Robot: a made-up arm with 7 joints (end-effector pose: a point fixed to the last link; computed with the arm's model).
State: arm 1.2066 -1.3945 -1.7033 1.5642 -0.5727 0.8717 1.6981
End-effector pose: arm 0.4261 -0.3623 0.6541 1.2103 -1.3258 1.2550
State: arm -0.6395 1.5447 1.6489 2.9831 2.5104 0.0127 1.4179
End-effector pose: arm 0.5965 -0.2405 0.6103 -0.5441 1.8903 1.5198
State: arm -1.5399 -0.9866 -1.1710 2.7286 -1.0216 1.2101 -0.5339
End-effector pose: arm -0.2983 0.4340 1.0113 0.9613 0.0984 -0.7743
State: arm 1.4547 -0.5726 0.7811 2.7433 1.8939 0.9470 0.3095
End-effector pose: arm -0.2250 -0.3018 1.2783 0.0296 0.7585 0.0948
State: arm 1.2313 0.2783 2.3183 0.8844 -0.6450 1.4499 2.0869
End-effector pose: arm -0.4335 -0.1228 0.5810 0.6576 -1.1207 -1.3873
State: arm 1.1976 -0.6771 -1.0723 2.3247 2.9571 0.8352 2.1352
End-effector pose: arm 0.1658 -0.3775 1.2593 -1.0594 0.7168 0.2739
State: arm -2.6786 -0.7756 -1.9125 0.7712 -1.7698 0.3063 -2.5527
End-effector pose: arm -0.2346 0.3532 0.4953 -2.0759 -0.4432 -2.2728
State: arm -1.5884 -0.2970 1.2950 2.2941 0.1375 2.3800 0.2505
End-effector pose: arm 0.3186 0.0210 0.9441 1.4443 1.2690 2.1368
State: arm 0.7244 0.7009 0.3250 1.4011 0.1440 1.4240 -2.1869
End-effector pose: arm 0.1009 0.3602 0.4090 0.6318 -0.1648 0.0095
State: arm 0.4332 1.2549 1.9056 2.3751 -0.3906 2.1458 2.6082
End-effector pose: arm 0.0236 0.4556 0.8446 2.5009 1.2125 1.2100
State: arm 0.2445 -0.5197 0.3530 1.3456 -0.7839 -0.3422 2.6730
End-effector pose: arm 0.1818 0.3934 1.1408 -0.0246 1.3459 -2.6428
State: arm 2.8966 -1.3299 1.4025 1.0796 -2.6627 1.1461 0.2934
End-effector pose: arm -0.1142 -0.5645 0.9279 -1.2142 -1.0542 1.1179
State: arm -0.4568 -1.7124 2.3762 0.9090 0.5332 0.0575 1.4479
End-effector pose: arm 0.2289 0.3674 0.3174 -0.5132 1.6361 2.5419
